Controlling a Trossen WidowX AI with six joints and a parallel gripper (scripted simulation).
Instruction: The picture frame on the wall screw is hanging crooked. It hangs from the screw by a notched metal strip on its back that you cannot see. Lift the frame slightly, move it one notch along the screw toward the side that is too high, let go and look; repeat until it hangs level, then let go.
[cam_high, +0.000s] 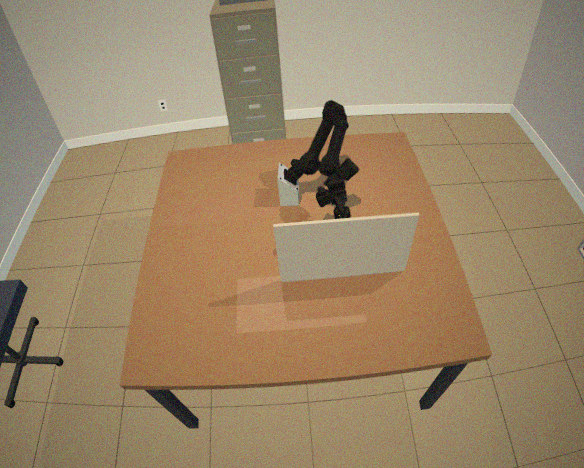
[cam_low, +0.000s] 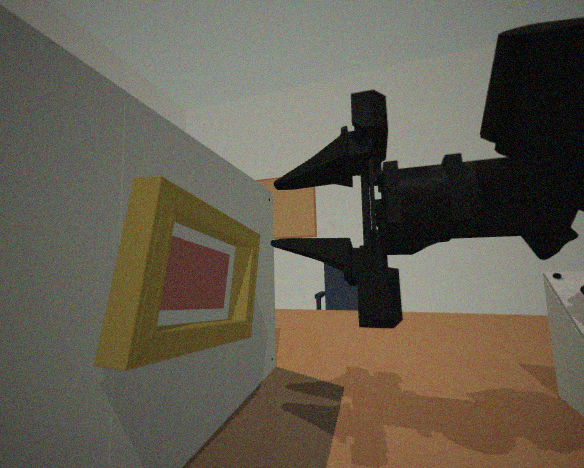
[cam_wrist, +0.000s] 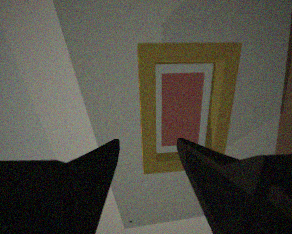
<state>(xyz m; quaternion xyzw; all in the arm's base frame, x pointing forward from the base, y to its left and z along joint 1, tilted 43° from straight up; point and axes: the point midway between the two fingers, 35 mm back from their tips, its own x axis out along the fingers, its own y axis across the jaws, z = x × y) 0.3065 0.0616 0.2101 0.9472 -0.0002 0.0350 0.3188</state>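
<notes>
Right now the picture frame is 80 mm ahead of my gripper tip and 60 mm below it. From my gripper tip the other things lie so: grey wall panel (90 mm ahead, 70 mm below).
</notes>
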